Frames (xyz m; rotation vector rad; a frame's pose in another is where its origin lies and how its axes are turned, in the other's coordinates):
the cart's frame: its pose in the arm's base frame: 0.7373 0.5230 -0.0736 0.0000 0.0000 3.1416
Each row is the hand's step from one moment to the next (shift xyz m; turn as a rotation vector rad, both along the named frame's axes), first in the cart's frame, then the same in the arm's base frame.
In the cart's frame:
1: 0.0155 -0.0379 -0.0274 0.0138 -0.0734 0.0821
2: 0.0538 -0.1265 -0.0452 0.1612 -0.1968 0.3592
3: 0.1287 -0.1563 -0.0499 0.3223 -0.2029 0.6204
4: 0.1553 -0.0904 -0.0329 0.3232 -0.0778 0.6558
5: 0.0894 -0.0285 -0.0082 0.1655 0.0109 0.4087
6: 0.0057 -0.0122 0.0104 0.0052 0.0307 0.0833
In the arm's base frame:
1: -0.0155 0.0379 -0.0274 -0.0138 0.0734 0.0821
2: -0.0538 0.1265 -0.0452 -0.1612 0.1968 0.3592
3: -0.1287 0.1563 -0.0499 -0.3223 0.2029 0.6204
4: -0.1553 0.0904 -0.0329 -0.3232 0.0778 0.6558
5: -0.0894 0.0285 -0.0082 -0.1655 -0.0109 0.4087
6: -0.0057 0.0122 0.0104 -0.0052 -0.0307 0.0833

